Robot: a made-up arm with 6 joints. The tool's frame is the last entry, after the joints. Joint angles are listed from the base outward. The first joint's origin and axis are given. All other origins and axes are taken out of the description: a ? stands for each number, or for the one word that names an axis. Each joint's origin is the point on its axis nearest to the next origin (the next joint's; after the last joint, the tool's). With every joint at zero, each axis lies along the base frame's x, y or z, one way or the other. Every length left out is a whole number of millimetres.
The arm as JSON. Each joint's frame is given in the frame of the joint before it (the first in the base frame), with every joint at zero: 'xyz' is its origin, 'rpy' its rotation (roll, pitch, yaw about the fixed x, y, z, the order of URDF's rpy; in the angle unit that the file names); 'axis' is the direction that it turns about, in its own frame. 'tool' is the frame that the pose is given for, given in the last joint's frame.
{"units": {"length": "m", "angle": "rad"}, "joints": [
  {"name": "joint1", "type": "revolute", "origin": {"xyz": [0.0, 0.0, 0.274], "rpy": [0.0, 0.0, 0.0]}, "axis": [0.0, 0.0, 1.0]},
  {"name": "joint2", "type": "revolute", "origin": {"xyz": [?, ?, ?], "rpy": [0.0, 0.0, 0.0]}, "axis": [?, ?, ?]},
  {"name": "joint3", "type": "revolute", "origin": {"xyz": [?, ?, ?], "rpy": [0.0, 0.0, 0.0]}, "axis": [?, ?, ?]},
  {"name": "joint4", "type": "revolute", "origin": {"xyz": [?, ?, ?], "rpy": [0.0, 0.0, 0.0]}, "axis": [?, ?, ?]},
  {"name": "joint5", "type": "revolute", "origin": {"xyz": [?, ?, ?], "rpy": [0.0, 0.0, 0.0]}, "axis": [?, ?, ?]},
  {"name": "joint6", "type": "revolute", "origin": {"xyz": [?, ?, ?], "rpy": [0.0, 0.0, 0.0]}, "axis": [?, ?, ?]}
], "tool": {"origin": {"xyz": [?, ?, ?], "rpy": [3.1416, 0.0, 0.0]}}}
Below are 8 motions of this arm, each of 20 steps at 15 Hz.
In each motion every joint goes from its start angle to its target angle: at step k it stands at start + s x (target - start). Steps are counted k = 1, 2, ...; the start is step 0. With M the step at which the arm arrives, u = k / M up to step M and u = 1 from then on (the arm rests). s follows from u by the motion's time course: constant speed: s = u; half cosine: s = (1 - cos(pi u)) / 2; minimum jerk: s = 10 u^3 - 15 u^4 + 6 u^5.
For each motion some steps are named. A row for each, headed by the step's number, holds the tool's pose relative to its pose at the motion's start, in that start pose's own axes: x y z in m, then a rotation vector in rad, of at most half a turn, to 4 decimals.
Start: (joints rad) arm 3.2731 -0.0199 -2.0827 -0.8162 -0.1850 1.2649
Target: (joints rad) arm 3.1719 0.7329 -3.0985 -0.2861 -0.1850 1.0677
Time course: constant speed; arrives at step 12
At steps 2, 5, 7, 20:
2: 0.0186 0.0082 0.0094 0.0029 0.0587 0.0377
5: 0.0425 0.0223 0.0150 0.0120 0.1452 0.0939
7: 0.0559 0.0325 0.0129 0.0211 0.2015 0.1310
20: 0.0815 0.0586 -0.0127 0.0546 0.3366 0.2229

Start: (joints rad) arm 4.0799 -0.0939 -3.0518 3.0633 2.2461 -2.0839
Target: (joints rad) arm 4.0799 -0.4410 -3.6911 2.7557 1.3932 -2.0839
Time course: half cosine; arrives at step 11
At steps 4, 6, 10, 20:
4: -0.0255 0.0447 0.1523 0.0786 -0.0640 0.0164
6: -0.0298 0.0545 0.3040 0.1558 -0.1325 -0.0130
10: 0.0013 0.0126 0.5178 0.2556 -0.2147 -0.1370
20: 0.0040 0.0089 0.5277 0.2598 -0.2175 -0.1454

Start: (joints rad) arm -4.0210 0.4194 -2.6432 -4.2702 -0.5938 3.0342
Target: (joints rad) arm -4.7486 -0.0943 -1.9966 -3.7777 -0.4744 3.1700
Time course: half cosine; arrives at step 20
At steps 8, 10, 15, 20:
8: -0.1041 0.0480 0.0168 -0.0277 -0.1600 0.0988
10: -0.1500 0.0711 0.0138 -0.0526 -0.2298 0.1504
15: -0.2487 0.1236 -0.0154 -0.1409 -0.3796 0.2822
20: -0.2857 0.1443 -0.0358 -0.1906 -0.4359 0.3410

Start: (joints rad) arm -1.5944 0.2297 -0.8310 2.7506 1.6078 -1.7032
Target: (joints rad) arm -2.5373 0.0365 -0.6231 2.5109 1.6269 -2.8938
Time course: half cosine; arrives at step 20
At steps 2, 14, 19, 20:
2: 0.0116 0.0011 -0.0050 -0.0067 0.0119 -0.0415
14: 0.3002 -0.0495 -0.2417 -0.4198 0.2504 -1.3093
19: 0.3429 -0.0859 -0.3186 -0.5898 0.2538 -1.6161
20: 0.3439 -0.0872 -0.3210 -0.5954 0.2534 -1.6253

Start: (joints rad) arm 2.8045 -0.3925 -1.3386 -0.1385 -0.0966 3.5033
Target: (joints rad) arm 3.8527 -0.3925 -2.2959 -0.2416 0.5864 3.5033
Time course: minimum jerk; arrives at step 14
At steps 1, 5, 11, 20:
1: -0.0012 0.0021 -0.0003 -0.0032 -0.0002 0.0005
5: -0.0966 0.1375 -0.0501 -0.2320 -0.0210 0.0484
11: -0.3649 0.2123 -0.3263 -0.8011 -0.0727 0.3201
20: -0.3859 0.1922 -0.3492 -0.8529 -0.0726 0.3595

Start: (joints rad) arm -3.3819 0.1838 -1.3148 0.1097 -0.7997 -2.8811
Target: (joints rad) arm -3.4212 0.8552 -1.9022 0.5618 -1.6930 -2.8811
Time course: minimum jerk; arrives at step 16
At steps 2, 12, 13, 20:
2: 0.0001 -0.0016 0.0000 0.0024 -0.0142 0.0047
12: 0.0581 -0.0887 -0.0575 0.2201 -0.8101 0.1052
13: 0.0652 -0.0929 -0.0642 0.2378 -0.8596 0.1002
20: 0.0719 -0.0965 -0.0705 0.2539 -0.9036 0.0945

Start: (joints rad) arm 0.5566 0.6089 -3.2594 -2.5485 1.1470 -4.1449
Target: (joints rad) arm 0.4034 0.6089 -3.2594 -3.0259 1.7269 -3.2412
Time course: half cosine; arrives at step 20
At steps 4, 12, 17, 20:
4: 0.0044 0.0063 0.0070 -0.0188 0.0763 0.0583
12: 0.0437 0.0363 0.0333 0.0344 0.5525 0.4407
17: 0.0687 0.0472 0.0351 0.1779 0.7925 0.6559
20: 0.0734 0.0489 0.0345 0.2137 0.8348 0.6966

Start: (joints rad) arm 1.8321 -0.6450 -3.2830 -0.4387 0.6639 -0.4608
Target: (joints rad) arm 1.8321 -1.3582 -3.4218 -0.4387 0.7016 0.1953
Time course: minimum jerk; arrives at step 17
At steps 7, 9, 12, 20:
7: 0.0713 0.1391 -0.1578 -0.1756 0.2008 0.2964
9: 0.0955 0.2128 -0.2772 -0.2652 0.3516 0.4836
12: 0.0999 0.2872 -0.4511 -0.3541 0.5784 0.7250
20: 0.0891 0.3147 -0.5481 -0.3862 0.7115 0.8487

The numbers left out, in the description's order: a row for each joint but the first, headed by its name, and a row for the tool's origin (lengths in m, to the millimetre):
joint2: xyz 0.0 0.0 0.0, axis 0.0 1.0 0.0
joint3: xyz 0.036 0.0 0.19, axis 0.0 1.0 0.0
joint4: xyz 0.109 0.0 -0.482, axis 0.0 0.0 -1.0
joint5: xyz 0.0 0.0 0.0, axis 0.0 1.0 0.0
joint6: xyz 0.089 0.0 -0.113, axis 0.0 0.0 -1.0
tool: xyz 0.0 0.0 0.0

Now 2 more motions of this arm.
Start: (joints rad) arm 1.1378 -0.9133 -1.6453 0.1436 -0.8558 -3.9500
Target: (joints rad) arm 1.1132 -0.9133 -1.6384 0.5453 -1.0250 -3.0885
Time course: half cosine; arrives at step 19
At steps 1, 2, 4, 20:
1: 0.0002 -0.0003 -0.0001 0.0022 0.0007 0.0075
2: 0.0008 -0.0014 -0.0005 0.0088 0.0027 0.0298
4: 0.0032 -0.0053 -0.0018 0.0348 0.0093 0.1157
20: 0.0335 -0.0439 -0.0262 0.3728 -0.0383 1.0645

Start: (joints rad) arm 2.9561 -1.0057 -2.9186 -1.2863 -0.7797 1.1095
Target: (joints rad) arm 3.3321 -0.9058 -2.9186 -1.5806 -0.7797 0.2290
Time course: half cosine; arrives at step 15
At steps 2, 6, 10, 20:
2: -0.0042 0.0074 -0.0053 -0.0101 -0.0070 -0.0382
6: -0.0353 0.0549 -0.0446 -0.0700 -0.0672 -0.3007
10: -0.0810 0.1071 -0.1021 -0.1166 -0.1722 -0.6389
20: -0.1112 0.1324 -0.1395 -0.1238 -0.2461 -0.8399

